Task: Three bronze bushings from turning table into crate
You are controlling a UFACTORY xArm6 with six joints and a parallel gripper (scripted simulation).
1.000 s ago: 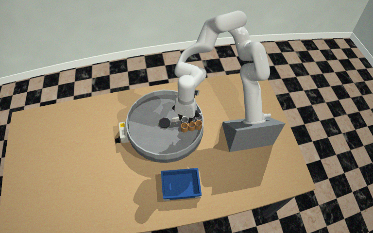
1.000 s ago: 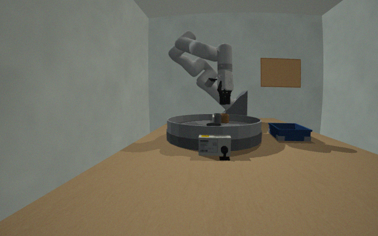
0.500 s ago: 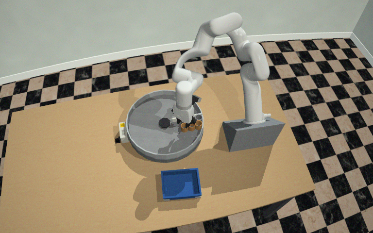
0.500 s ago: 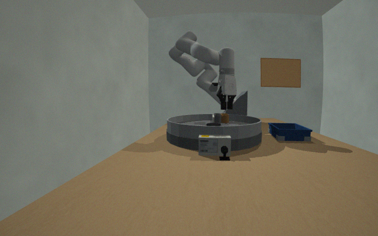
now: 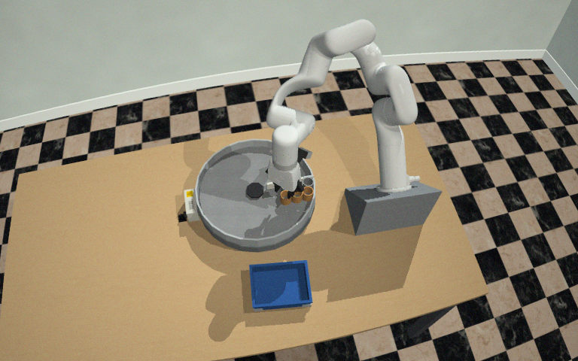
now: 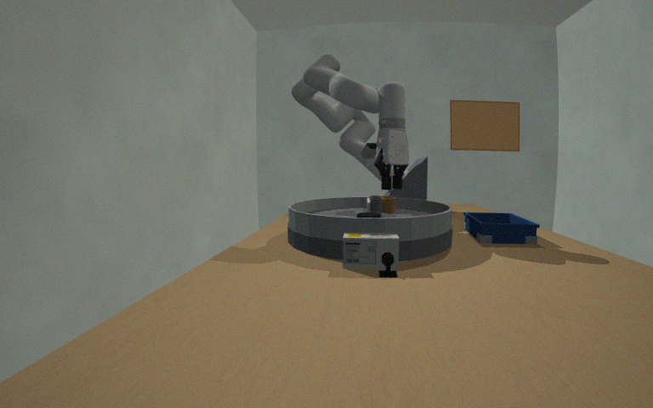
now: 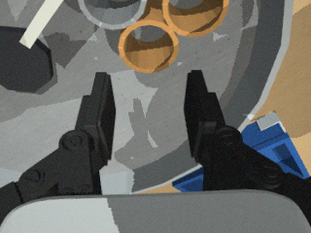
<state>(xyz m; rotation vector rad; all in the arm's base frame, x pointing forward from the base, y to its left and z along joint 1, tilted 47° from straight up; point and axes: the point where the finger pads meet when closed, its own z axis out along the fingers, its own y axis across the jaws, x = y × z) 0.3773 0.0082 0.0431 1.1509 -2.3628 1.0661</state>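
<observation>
Now: the blue crate 300 mm to the left of my hand, 120 mm below it and 40 mm ahead of it. Also, from my hand: grey turning table 100 mm ahead, 90 mm below, 60 mm to the right.
</observation>
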